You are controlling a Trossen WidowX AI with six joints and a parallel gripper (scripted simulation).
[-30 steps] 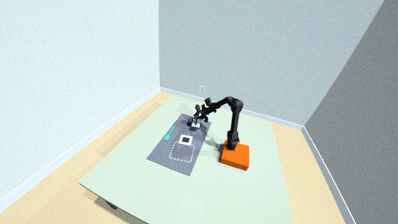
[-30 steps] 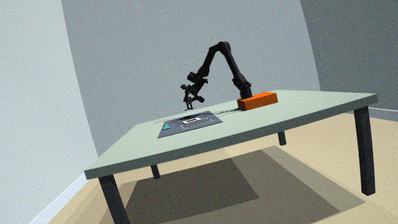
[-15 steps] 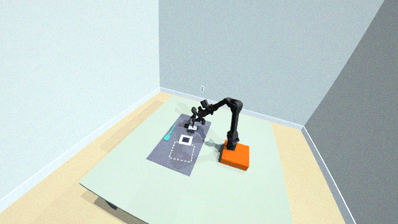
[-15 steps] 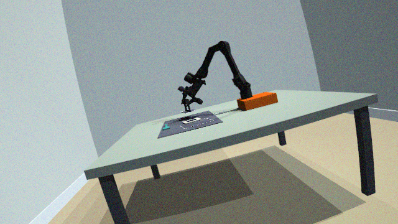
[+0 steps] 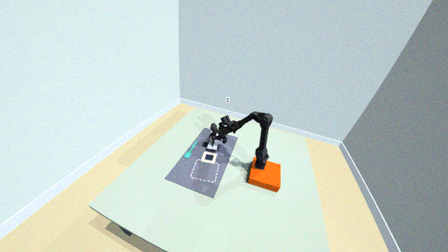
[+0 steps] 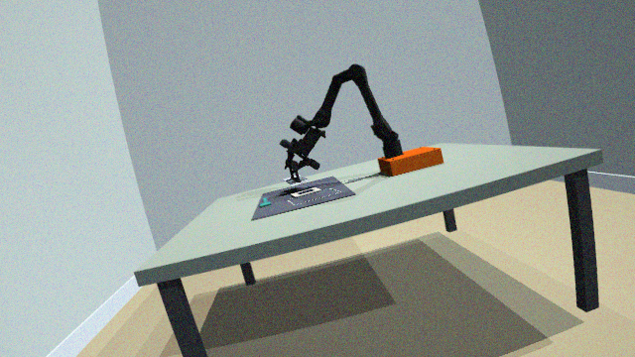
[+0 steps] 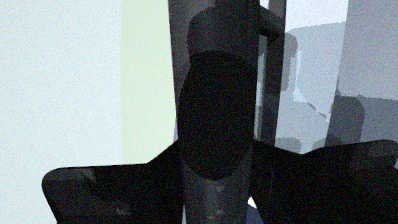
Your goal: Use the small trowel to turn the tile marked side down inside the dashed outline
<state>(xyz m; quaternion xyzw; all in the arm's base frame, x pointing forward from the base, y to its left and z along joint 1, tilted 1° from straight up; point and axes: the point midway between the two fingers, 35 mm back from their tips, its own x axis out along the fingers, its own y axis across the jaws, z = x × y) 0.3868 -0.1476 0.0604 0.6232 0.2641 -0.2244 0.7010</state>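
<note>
Now: gripper tip 11 cm to the right of the grey mat, 11 cm above it and 2 cm past it. From my gripper tip the other things lie so: white tile: 14 cm to the left, 8 cm below, 3 cm behind; then trowel: 3 cm behind, 1 cm below; then teal tool: 12 cm to the left, 12 cm ahead, 8 cm below.
</note>
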